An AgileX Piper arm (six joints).
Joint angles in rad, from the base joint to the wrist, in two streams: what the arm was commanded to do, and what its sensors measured. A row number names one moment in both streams.
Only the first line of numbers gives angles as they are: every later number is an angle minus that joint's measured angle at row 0.
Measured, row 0:
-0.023 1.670 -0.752 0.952 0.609 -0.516
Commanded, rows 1 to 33:
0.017 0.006 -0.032 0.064 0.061 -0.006
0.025 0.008 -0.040 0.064 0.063 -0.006
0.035 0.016 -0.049 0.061 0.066 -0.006
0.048 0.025 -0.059 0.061 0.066 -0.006
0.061 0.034 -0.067 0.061 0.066 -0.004
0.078 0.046 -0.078 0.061 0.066 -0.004
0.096 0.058 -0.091 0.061 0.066 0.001
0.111 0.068 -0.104 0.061 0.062 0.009
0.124 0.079 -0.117 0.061 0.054 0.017
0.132 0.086 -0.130 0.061 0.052 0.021
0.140 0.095 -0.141 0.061 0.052 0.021
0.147 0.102 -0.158 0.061 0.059 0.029
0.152 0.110 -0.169 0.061 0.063 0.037
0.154 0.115 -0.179 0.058 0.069 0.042
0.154 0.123 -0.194 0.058 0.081 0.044
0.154 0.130 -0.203 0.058 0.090 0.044
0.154 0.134 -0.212 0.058 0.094 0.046
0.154 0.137 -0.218 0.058 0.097 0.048
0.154 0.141 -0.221 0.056 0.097 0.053
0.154 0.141 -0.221 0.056 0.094 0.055
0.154 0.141 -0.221 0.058 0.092 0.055
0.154 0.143 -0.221 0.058 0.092 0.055
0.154 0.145 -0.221 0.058 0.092 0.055
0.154 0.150 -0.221 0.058 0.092 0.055
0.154 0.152 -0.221 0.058 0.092 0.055
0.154 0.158 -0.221 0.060 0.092 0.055
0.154 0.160 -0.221 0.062 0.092 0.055
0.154 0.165 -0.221 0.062 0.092 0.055
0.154 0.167 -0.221 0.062 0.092 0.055
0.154 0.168 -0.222 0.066 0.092 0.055
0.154 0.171 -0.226 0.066 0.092 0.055
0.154 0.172 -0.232 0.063 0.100 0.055
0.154 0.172 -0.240 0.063 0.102 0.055
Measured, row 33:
0.128 0.172 -0.208 0.013 0.006 0.071
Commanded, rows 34 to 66:
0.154 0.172 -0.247 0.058 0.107 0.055
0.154 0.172 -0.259 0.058 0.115 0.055
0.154 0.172 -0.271 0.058 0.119 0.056
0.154 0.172 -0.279 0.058 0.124 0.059
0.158 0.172 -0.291 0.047 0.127 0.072
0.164 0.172 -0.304 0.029 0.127 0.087
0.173 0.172 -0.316 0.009 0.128 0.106
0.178 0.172 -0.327 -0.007 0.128 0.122
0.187 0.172 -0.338 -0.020 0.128 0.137
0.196 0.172 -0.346 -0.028 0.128 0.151
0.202 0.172 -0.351 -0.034 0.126 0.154
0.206 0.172 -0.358 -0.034 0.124 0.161
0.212 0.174 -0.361 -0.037 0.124 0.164
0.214 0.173 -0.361 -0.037 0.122 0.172
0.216 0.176 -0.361 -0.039 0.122 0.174
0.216 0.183 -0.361 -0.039 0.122 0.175
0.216 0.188 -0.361 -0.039 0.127 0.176
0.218 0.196 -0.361 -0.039 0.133 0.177
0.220 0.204 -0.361 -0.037 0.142 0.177
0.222 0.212 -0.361 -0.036 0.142 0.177
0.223 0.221 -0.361 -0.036 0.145 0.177
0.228 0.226 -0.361 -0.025 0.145 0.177
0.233 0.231 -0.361 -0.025 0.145 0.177
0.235 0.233 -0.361 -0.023 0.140 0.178
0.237 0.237 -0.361 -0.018 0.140 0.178
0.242 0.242 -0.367 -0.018 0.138 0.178
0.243 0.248 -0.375 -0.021 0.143 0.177
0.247 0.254 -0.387 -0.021 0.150 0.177
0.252 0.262 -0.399 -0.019 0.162 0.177
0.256 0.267 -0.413 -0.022 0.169 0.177
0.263 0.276 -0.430 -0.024 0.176 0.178
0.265 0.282 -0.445 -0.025 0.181 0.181
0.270 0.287 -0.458 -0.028 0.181 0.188
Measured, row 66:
0.223 0.274 -0.400 -0.073 0.083 0.213
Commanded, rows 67 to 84:
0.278 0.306 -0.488 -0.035 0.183 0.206
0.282 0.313 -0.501 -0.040 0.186 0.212
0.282 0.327 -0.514 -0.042 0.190 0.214
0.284 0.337 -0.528 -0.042 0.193 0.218
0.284 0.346 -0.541 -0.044 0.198 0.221
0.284 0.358 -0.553 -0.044 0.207 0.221
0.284 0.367 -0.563 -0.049 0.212 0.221
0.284 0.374 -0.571 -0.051 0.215 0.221
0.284 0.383 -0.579 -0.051 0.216 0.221
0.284 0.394 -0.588 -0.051 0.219 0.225
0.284 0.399 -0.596 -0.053 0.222 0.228
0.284 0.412 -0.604 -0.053 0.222 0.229
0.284 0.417 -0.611 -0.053 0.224 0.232
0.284 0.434 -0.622 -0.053 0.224 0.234
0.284 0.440 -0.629 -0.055 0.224 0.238
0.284 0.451 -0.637 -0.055 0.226 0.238
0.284 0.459 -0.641 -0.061 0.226 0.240
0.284 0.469 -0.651 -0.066 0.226 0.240
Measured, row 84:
0.264 0.452 -0.623 -0.080 0.157 0.263
